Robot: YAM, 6 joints.
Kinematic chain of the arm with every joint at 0, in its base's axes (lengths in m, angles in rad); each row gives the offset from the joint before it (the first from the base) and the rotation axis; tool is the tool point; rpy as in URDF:
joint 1: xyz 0 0 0.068 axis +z
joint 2: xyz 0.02 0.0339 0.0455 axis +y
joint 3: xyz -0.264 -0.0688 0 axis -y
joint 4: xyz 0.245 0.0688 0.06 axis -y
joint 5: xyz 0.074 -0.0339 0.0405 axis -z
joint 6: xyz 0.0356 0 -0.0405 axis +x
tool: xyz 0 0 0 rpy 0 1.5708 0
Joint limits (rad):
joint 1: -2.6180..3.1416
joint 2: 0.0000..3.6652
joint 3: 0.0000..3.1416
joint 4: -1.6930..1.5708
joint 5: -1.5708..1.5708
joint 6: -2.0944..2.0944
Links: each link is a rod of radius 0.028 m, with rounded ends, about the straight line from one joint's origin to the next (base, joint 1, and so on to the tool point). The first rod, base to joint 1, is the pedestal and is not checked.
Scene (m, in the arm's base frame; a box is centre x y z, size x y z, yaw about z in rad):
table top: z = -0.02
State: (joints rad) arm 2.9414 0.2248 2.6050 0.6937 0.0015 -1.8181
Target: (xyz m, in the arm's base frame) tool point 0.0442 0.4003 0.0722
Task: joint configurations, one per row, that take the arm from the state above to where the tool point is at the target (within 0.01 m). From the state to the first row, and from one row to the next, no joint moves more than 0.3 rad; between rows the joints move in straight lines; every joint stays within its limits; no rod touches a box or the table.
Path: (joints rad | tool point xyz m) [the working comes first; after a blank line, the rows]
Joints at the target: 1.4713 2.1213 1.0570 0.2280 0.1189 -1.8181
Straight joint move there: clear.

1: 2.7314 0.4957 2.3839 0.6272 0.0183 -1.8181 | 0.3987 -0.1727 0.5173
2: 2.5214 0.7667 2.1627 0.5606 0.0350 -1.8181 | 0.1861 -0.1314 0.6499
3: 2.3114 1.0376 1.9416 0.4941 0.0518 -1.8181 | -0.0047 0.0079 0.6784
4: 2.1013 1.3085 1.7204 0.4276 0.0686 -1.8181 | -0.1118 0.1955 0.6031
5: 1.8913 1.5795 1.4993 0.3610 0.0854 -1.8181 | -0.1157 0.3583 0.4480
6: 1.6813 1.8504 1.2782 0.2945 0.1021 -1.8181 | -0.0445 0.4343 0.2550
7: 1.4713 2.1213 1.0570 0.2280 0.1189 -1.8181 | 0.0442 0.4003 0.0722

